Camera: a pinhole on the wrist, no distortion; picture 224 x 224 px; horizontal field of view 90.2 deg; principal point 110.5 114.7 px. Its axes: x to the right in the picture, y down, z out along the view. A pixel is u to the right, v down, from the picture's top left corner.
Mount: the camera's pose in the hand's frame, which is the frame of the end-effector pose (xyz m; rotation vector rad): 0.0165 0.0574 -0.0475 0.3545 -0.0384 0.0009
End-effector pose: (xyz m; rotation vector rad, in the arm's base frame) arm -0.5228 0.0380 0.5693 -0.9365 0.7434 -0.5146
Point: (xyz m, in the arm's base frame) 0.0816 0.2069 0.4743
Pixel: 186.2 197.4
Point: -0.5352 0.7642 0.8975
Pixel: outside the picture
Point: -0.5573 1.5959 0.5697
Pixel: outside the picture
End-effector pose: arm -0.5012 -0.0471 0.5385 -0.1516 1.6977 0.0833
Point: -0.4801 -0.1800 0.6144
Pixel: outside the picture
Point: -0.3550 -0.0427 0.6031
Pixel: 59.8 110.3
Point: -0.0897 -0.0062 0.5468
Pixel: 95.6 135.5
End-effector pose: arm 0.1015 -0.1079 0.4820 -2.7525 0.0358 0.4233
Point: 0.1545 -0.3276 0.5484
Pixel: behind the camera
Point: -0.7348 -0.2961 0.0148
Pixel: outside the picture
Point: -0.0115 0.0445 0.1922
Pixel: 105.2 128.5
